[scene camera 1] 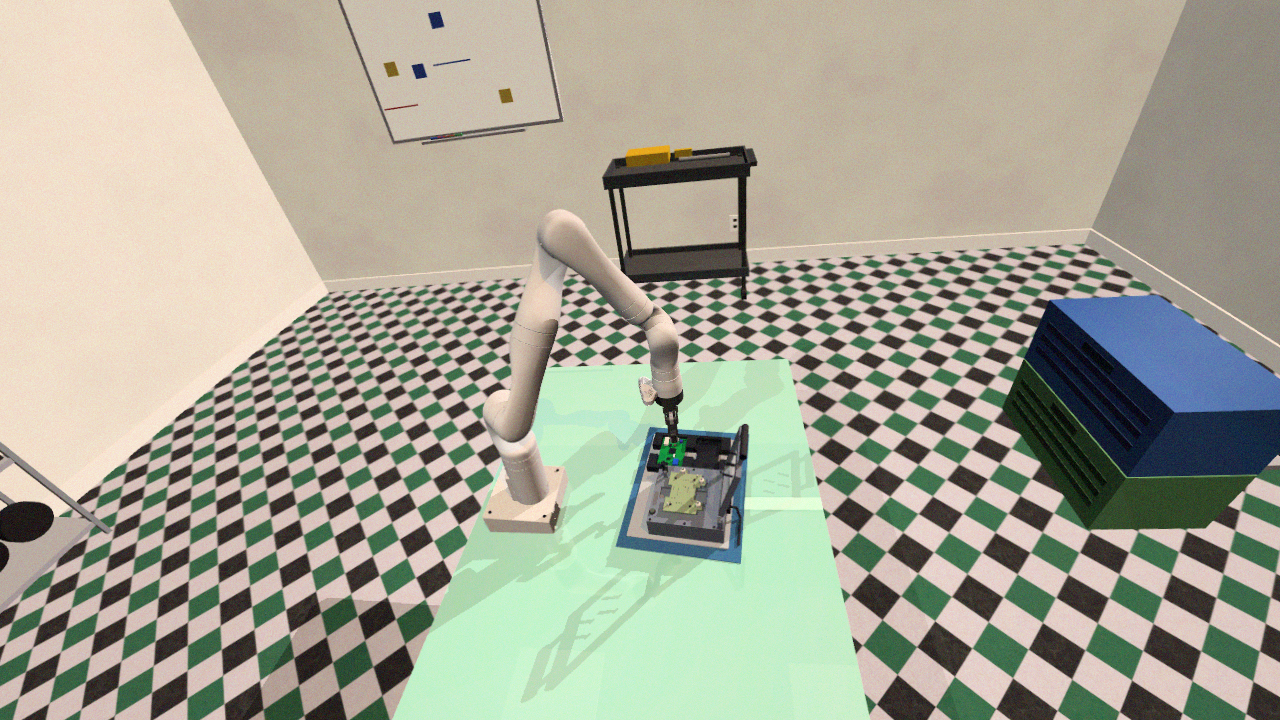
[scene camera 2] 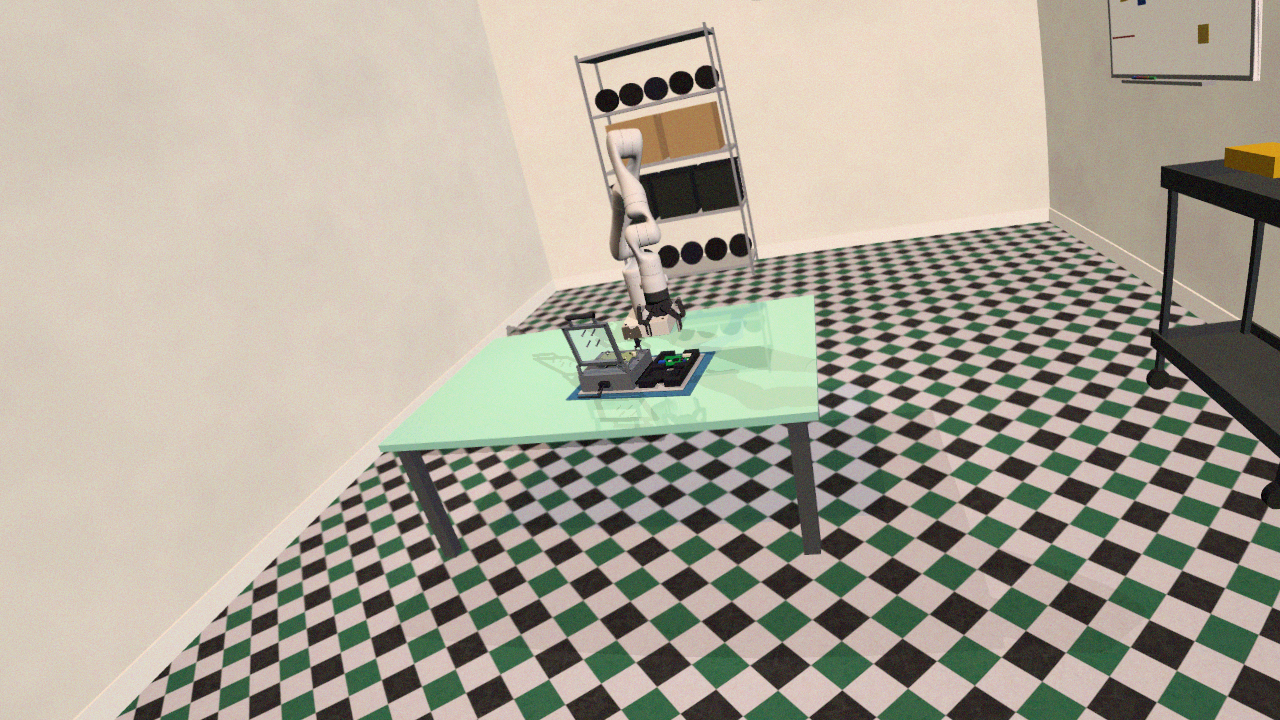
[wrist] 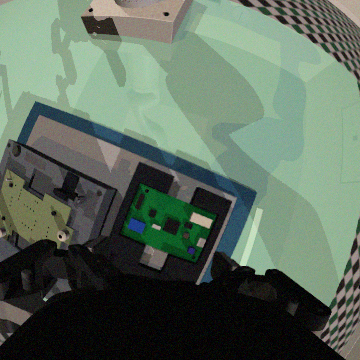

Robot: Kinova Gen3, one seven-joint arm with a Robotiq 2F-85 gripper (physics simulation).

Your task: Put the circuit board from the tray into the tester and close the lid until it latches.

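Observation:
The green circuit board lies flat in the black tray. The grey tester stands beside the tray, with a yellow-green plate in it. Its lid stands open, roughly upright. My gripper is open and empty, above the tray end. In the wrist view its fingers are wide apart, towards either side of the board, and hide part of the tester and tray.
Tester and tray share a blue-edged mat on the pale green table. The arm's base is to the left in scene camera 1. The raised lid is an obstacle on the tester's far side from the base.

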